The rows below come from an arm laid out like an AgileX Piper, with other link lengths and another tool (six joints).
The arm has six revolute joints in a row. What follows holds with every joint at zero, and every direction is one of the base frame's.
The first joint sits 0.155 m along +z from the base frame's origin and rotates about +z.
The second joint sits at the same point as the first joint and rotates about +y.
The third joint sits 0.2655 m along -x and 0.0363 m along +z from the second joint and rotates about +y.
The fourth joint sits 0.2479 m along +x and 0.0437 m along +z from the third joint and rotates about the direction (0.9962, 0, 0.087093).
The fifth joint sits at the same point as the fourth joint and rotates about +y.
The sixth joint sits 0.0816 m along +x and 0.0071 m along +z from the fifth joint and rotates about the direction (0.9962, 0, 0.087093).
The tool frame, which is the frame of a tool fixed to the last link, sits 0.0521 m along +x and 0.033 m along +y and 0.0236 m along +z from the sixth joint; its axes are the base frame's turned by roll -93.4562, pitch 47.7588 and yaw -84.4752 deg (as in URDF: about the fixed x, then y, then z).
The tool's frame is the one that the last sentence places.
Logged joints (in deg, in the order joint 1, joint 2, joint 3, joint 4, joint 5, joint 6), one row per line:
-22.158, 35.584, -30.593, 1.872, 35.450, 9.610
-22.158, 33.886, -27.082, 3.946, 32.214, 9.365
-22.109, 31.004, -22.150, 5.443, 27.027, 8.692
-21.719, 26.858, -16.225, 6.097, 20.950, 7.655
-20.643, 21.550, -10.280, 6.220, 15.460, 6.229
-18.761, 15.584, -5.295, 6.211, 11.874, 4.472
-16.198, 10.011, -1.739, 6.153, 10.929, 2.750
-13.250, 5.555, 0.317, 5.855, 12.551, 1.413
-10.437, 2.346, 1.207, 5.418, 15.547, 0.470
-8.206, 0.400, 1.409, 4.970, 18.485, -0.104
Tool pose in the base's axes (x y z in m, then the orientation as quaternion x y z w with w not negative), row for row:
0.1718, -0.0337, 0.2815, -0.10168, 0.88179, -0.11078, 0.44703
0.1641, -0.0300, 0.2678, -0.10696, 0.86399, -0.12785, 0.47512
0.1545, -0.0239, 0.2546, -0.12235, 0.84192, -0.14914, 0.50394
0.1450, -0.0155, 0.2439, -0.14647, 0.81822, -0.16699, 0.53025
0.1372, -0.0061, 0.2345, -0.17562, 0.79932, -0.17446, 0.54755
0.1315, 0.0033, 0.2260, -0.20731, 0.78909, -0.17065, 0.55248
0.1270, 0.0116, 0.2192, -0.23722, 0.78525, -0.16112, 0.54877
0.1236, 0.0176, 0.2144, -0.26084, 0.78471, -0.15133, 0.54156
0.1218, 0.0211, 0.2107, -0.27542, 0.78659, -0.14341, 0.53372
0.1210, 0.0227, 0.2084, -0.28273, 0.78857, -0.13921, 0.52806
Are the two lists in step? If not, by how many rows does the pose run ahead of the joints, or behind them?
The pose runs 2 rows ahead of the joints: the pose in row i belongs to the joints in row i + 2.
